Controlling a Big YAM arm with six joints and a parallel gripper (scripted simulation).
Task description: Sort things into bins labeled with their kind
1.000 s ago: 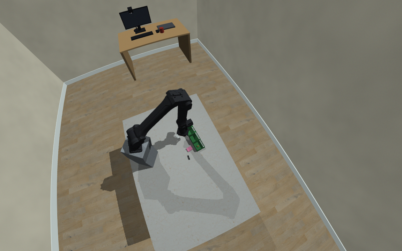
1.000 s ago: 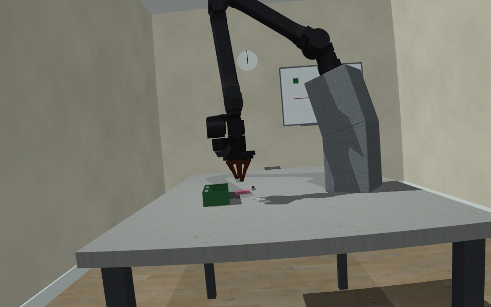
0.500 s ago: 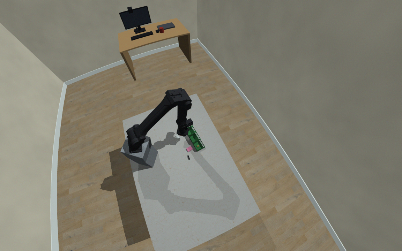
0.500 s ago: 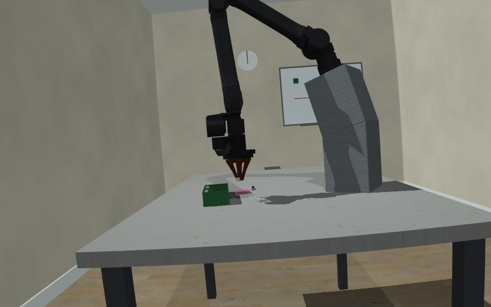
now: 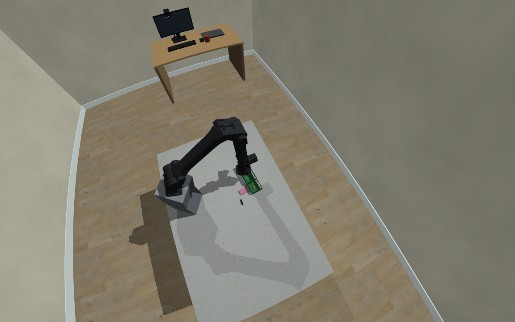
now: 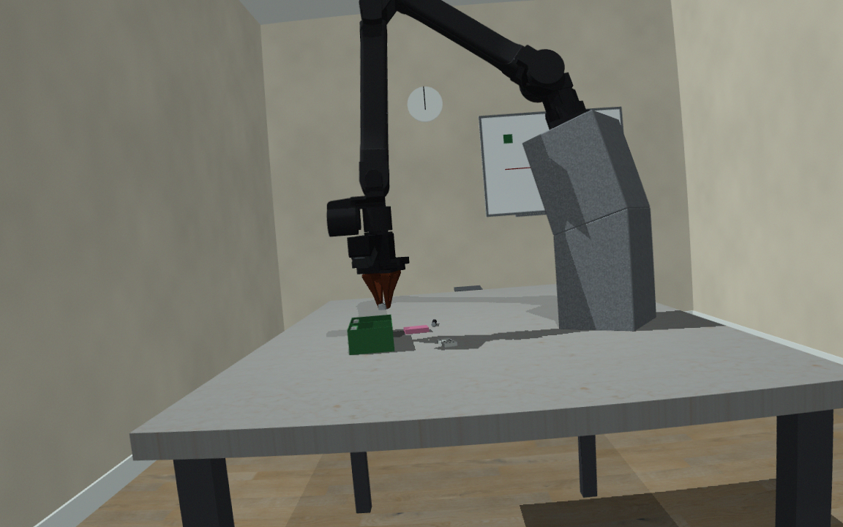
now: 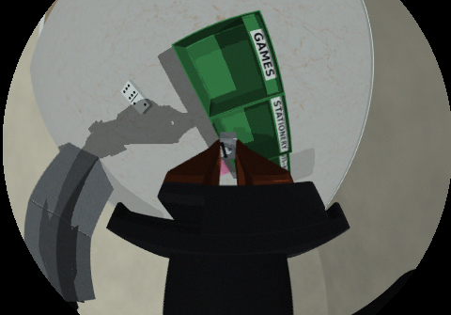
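My hand is 4 cm past the pink eraser, 10 cm to the left of it and 7 cm above it. Round my hand: grey-white piece (right at my hand); then brass nut (5 cm ahead, 10 cm to the right, 7 cm below); then white domino (13 cm behind, 6 cm to the left, 7 cm below).
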